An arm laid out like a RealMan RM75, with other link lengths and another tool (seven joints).
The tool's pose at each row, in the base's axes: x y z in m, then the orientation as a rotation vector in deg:
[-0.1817 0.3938 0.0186 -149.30 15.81 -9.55]
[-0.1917 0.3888 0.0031 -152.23 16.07 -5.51]
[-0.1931 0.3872 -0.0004 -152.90 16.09 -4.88]
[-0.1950 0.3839 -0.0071 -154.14 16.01 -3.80]
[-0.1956 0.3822 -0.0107 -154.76 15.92 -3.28]
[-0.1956 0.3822 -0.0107 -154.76 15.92 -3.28]
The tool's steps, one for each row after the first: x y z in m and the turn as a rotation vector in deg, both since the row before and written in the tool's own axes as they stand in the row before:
[-0.0096 0.0137 0.0093 -3.07 -2.67 0.57]
[-0.0011 0.0032 0.0022 -0.69 -0.40 0.05]
[-0.0013 0.0062 0.0044 -1.27 -0.69 0.00]
[-0.0002 0.0031 0.0025 -0.63 -0.34 -0.04]
[0.0000 0.0000 0.0000 0.00 0.00 0.00]

